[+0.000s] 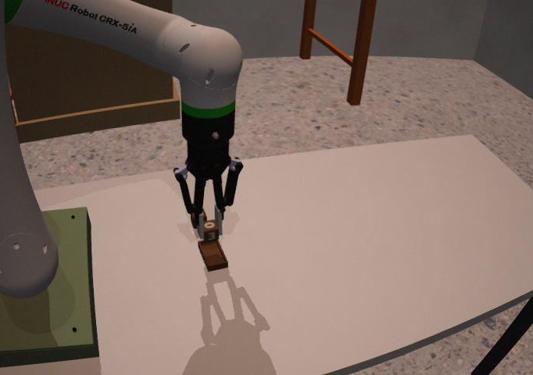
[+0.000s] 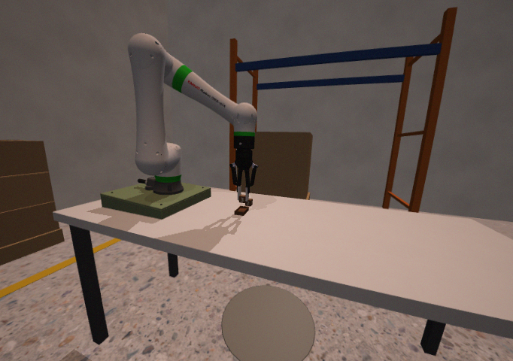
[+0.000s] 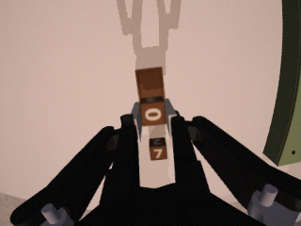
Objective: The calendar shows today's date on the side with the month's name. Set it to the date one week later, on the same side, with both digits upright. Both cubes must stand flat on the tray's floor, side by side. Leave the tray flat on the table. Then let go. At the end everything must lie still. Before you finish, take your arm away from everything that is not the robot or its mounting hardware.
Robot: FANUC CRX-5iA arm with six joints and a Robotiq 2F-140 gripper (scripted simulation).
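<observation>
The brown tray lies 20 mm to the right of my hand and 80 mm below it.
</observation>
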